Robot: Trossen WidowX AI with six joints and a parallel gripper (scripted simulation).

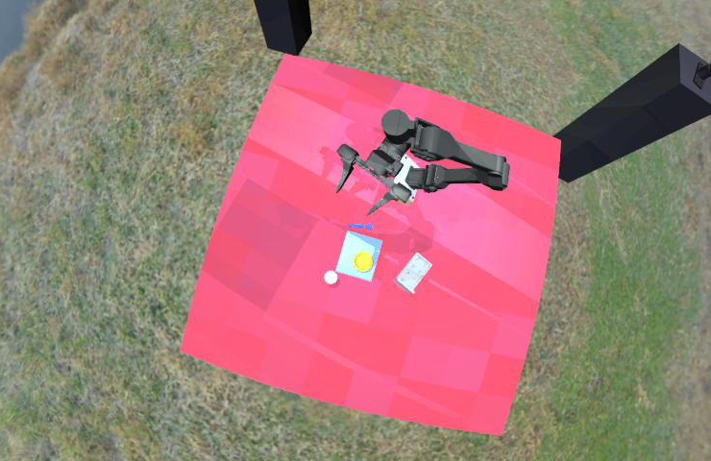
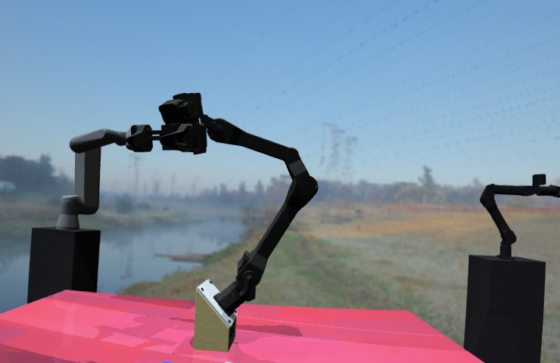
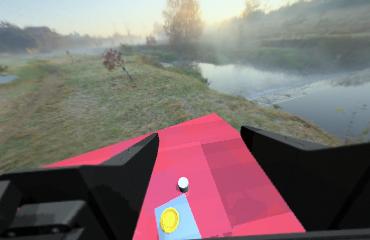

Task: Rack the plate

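My gripper tip is 70 mm short of the yellow plate, 90 mm to the right of it and 450 mm above it. From my gripper tip the other things lie so: mat: 50 mm ahead, 70 mm to the left, 470 mm below; then dish rack: 40 mm ahead, 270 mm to the left, 450 mm below; then blue spoon: 50 mm behind, 40 mm to the left, 470 mm below.
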